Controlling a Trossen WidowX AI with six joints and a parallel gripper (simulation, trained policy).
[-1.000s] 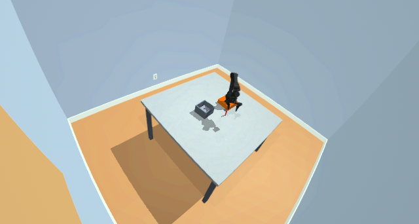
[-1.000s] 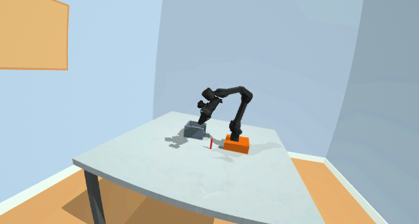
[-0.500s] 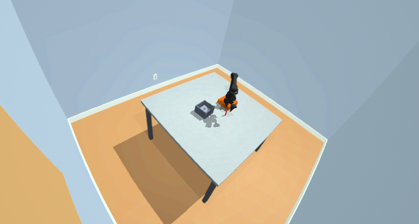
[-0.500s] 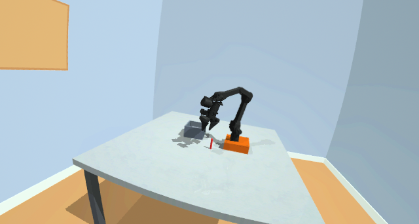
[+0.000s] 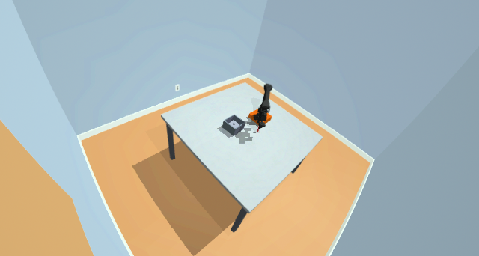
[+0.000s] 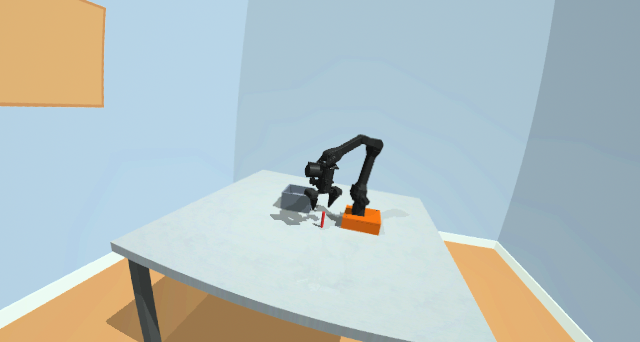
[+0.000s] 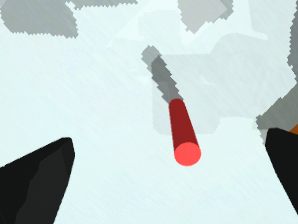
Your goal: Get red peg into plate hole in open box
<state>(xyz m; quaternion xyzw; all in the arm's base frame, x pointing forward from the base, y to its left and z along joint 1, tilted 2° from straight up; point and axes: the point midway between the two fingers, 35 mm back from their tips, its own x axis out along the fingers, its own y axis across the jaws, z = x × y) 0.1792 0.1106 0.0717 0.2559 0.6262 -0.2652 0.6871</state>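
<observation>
Now: gripper tip 50 mm above the red peg and 20 mm past it. The rest, counted from my gripper tip: grey box: 190 mm to the right, 160 mm ahead, 70 mm below; grey plate: 190 mm to the right, 160 mm ahead, 50 mm below.
</observation>
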